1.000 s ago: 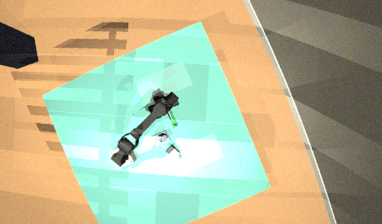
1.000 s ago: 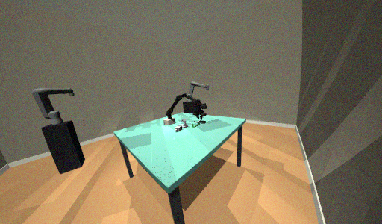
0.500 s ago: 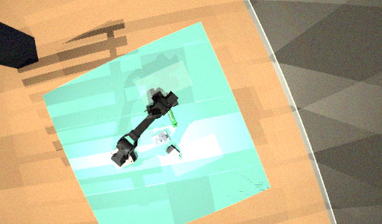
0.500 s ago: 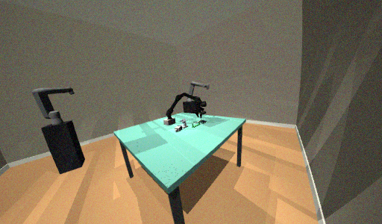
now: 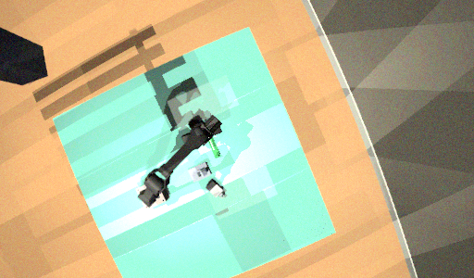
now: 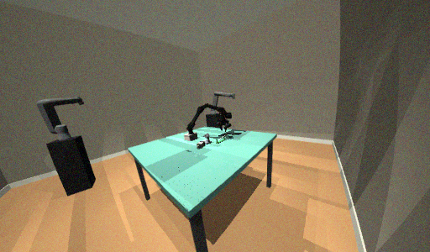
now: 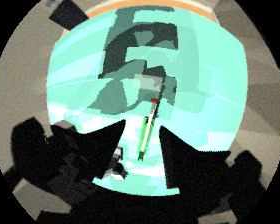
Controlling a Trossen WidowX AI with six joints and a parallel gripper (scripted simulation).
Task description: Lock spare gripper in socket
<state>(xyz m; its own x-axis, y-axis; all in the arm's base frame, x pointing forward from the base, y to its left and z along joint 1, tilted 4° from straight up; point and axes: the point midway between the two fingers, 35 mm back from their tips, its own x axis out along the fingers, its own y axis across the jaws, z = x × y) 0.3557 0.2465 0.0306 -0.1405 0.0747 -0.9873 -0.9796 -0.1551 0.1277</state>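
Right now my gripper tip is 8 cm to the left of the green bar, 7 cm above it and 3 cm short of it. Also, from my gripper tip: spare gripper (32 cm to the right, 8 cm below, 2 cm behind); then grey mount (20 cm to the right, 7 cm behind, 5 cm below).
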